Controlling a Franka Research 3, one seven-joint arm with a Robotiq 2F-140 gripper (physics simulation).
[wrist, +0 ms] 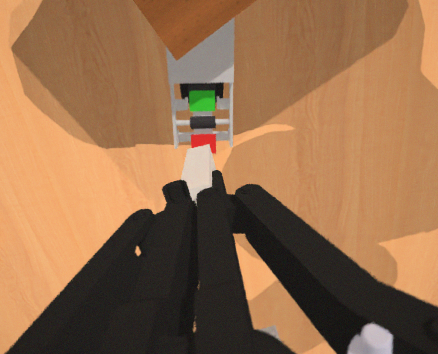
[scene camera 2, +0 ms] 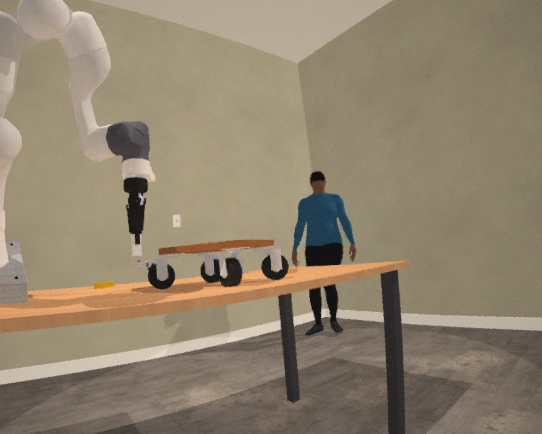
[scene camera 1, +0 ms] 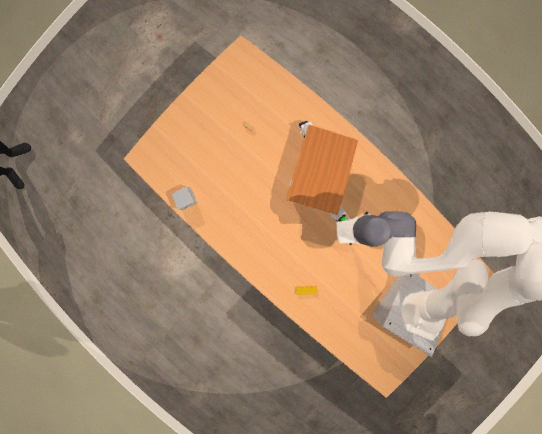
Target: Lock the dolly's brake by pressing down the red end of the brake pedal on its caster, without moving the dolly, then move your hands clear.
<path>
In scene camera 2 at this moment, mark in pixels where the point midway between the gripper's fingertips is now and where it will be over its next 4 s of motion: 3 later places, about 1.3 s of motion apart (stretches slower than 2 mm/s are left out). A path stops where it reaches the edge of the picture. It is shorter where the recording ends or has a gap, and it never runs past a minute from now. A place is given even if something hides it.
My gripper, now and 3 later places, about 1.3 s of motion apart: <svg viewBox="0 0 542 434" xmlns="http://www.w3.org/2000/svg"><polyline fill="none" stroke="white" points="136,255 138,261 139,253 127,206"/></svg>
</path>
